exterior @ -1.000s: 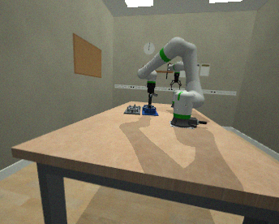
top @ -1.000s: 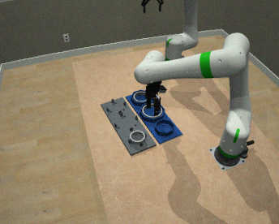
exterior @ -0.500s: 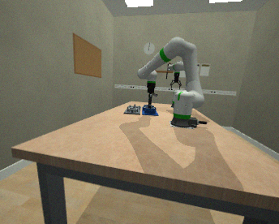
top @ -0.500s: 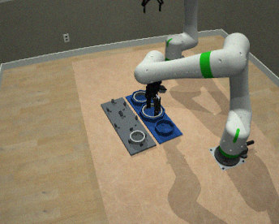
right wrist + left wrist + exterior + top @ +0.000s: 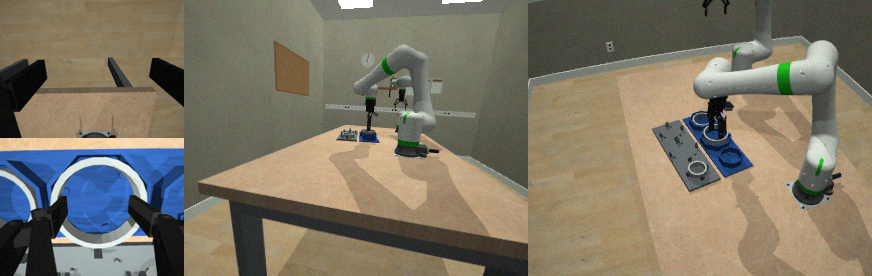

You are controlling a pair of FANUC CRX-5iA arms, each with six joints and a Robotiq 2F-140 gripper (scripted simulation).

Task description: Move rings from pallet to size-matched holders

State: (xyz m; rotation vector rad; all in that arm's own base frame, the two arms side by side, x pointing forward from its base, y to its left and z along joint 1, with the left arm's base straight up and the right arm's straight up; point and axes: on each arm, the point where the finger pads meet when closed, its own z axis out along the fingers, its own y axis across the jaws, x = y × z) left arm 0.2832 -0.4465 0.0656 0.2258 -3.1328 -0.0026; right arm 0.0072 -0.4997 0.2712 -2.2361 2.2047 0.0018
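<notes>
Right now my left hand is 50 mm above the blue pallet. Also, from my left hand: grey holder board: 180 mm ahead, 40 mm to the left, 60 mm below; small ring: 140 mm ahead, 190 mm to the left, 40 mm below.
</notes>
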